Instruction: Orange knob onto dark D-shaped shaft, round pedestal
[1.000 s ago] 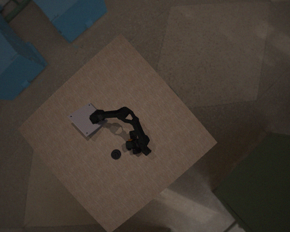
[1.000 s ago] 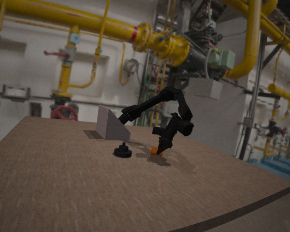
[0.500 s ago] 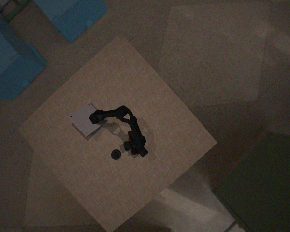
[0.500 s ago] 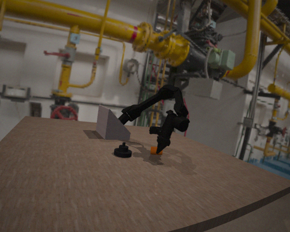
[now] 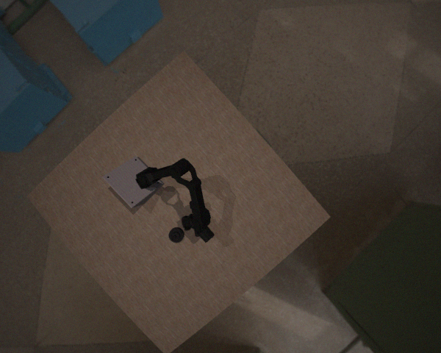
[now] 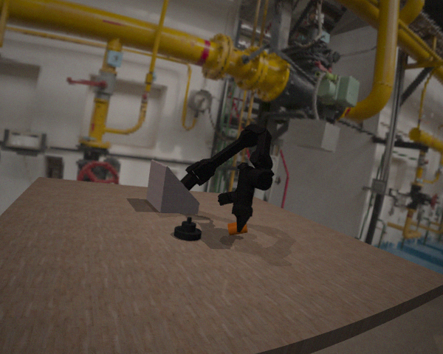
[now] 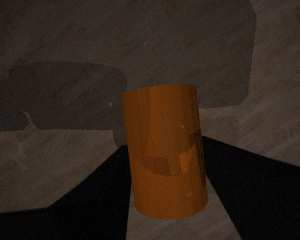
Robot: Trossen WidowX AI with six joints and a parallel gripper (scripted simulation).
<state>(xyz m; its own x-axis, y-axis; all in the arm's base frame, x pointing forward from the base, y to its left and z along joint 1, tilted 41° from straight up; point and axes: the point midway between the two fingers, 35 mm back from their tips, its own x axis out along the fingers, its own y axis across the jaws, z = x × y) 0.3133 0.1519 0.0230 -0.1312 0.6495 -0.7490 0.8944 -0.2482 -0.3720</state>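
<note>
Right now my gripper tip is 18 cm to the left of the dark round pedestal, 2 cm short of it and 1 cm below it. Also, from my gripper tip: orange knob (1 cm above).
</note>
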